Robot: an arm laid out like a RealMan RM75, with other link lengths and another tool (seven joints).
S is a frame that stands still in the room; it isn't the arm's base.
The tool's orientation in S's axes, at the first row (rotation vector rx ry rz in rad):
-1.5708 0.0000 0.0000
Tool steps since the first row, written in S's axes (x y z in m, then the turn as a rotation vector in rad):
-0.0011 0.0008 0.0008 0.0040 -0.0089 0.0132
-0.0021 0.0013 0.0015 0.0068 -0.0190 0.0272
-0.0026 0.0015 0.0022 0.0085 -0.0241 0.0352
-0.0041 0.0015 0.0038 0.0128 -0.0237 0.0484
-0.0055 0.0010 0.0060 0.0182 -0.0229 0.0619
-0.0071 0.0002 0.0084 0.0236 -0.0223 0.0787
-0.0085 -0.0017 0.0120 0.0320 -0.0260 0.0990
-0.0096 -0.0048 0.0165 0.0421 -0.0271 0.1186
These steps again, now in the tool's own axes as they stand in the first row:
-0.0011 -0.0008 0.0008 0.0040 -0.0132 -0.0089
-0.0021 -0.0015 0.0013 0.0068 -0.0272 -0.0190
-0.0026 -0.0022 0.0015 0.0085 -0.0352 -0.0241
-0.0041 -0.0038 0.0015 0.0128 -0.0484 -0.0237
-0.0055 -0.0060 0.0010 0.0182 -0.0619 -0.0229
-0.0071 -0.0084 0.0002 0.0236 -0.0787 -0.0223
-0.0085 -0.0120 -0.0017 0.0320 -0.0990 -0.0260
-0.0096 -0.0165 -0.0048 0.0421 -0.1186 -0.0271

